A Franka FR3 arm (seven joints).
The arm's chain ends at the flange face. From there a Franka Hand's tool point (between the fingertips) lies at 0.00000 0.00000 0.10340 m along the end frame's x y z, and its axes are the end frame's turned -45 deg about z.
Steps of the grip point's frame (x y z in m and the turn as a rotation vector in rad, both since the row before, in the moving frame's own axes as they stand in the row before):
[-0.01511 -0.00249 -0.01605 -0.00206 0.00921 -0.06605]
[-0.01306 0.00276 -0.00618 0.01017 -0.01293 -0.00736]
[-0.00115 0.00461 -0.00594 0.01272 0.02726 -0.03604]
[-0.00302 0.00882 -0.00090 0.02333 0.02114 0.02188]
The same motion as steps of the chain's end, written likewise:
[-0.01325 0.00947 -0.01605 0.00506 0.00797 -0.06605]
[-0.00560 0.01098 -0.00617 -0.00195 -0.01633 -0.00736]
[0.00144 0.00701 -0.00589 0.02827 0.01028 -0.03604]
[0.00423 0.01162 -0.00085 0.03145 -0.00155 0.02188]

